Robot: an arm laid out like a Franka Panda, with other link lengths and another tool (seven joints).
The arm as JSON. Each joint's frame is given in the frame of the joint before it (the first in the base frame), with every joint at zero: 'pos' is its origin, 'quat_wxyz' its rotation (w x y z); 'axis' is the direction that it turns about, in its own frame. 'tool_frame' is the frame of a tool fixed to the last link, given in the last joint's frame.
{
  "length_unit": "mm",
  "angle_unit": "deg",
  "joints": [
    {
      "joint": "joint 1",
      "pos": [
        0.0,
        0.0,
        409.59
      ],
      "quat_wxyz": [
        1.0,
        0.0,
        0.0,
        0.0
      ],
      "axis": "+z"
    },
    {
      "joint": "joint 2",
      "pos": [
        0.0,
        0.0,
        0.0
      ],
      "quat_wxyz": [
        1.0,
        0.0,
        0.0,
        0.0
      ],
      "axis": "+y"
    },
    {
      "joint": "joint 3",
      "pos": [
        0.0,
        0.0,
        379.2
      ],
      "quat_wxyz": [
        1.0,
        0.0,
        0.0,
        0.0
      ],
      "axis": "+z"
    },
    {
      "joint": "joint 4",
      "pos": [
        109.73,
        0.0,
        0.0
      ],
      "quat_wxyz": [
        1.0,
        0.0,
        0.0,
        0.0
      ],
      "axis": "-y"
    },
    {
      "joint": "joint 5",
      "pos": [
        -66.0,
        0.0,
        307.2
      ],
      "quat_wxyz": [
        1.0,
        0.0,
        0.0,
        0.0
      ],
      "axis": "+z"
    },
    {
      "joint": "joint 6",
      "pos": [
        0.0,
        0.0,
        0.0
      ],
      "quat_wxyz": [
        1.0,
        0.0,
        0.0,
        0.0
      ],
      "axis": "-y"
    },
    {
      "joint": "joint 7",
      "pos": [
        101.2,
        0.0,
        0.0
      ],
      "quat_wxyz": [
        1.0,
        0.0,
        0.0,
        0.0
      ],
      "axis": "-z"
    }
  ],
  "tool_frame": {
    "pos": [
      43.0,
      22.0,
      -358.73
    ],
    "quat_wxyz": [
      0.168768,
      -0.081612,
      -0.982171,
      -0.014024
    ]
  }
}
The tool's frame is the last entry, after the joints.
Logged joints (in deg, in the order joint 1, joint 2, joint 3, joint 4, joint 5, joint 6, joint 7), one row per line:
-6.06 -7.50 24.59 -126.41 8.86 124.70 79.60
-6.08 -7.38 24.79 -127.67 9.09 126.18 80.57
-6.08 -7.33 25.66 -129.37 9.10 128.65 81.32
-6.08 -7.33 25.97 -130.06 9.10 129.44 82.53
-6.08 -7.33 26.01 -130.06 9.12 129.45 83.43
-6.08 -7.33 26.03 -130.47 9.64 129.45 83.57
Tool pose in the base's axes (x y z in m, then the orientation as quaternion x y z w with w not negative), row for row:
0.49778 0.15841 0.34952 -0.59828 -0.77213 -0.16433 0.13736
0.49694 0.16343 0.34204 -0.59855 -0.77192 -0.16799 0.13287
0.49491 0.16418 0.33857 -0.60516 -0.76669 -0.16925 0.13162
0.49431 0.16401 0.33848 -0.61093 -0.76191 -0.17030 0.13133
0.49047 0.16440 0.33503 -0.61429 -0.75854 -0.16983 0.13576
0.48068 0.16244 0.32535 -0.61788 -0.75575 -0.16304 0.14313
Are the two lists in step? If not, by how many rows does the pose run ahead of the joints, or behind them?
The pose runs 1 row ahead of the joints: the pose in row i belongs to the joints in row i + 1.
